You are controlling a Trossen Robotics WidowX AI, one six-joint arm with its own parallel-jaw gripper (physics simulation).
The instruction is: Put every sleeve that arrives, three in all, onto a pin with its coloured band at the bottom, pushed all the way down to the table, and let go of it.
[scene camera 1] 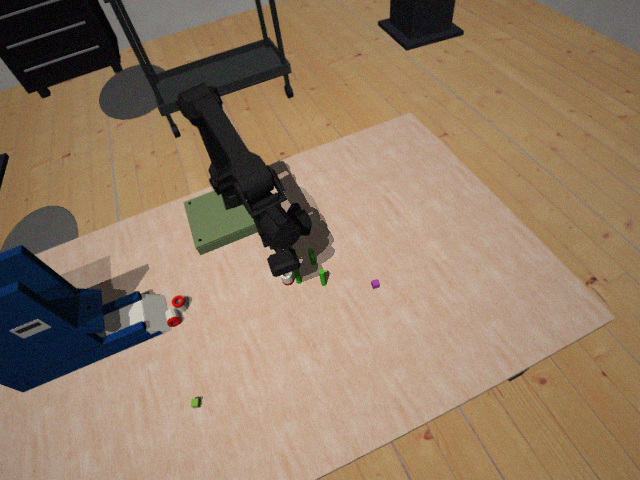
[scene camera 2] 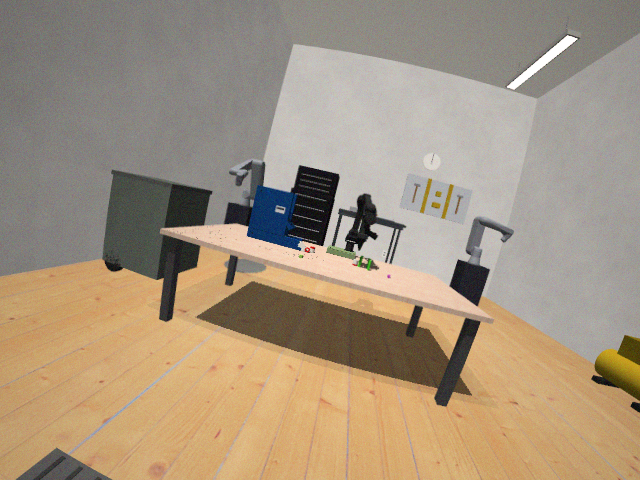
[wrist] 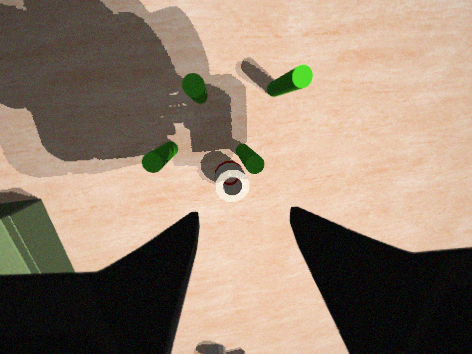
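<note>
My gripper (wrist: 244, 216) is open, with nothing between its fingers. In the wrist view, a white sleeve (wrist: 220, 186) (scene camera 1: 287, 279) stands upright on the table, just beyond the fingertips. Its red band is at the bottom. It is beside a green pin (wrist: 250, 159), not on it. Three more upright green pins show in the wrist view: one at left (wrist: 159, 157), one behind (wrist: 195, 87) and one at right (wrist: 290, 84); no sleeve is on any of them. At the blue chute's mouth are a sleeve (scene camera 1: 173, 301) with its red end up and another sleeve (scene camera 1: 172, 313) lying on its side.
The blue dispenser (scene camera 1: 51, 341) (scene camera 2: 269, 217) stands at the left of the table (scene camera 1: 439, 232). A green base block (scene camera 1: 219, 222) (wrist: 47, 235) is behind the pins. A magenta cube (scene camera 1: 375, 283) (scene camera 2: 388, 276) lies right of the pins, a lime cube (scene camera 1: 195, 402) (scene camera 2: 301, 256) in front of the chute.
</note>
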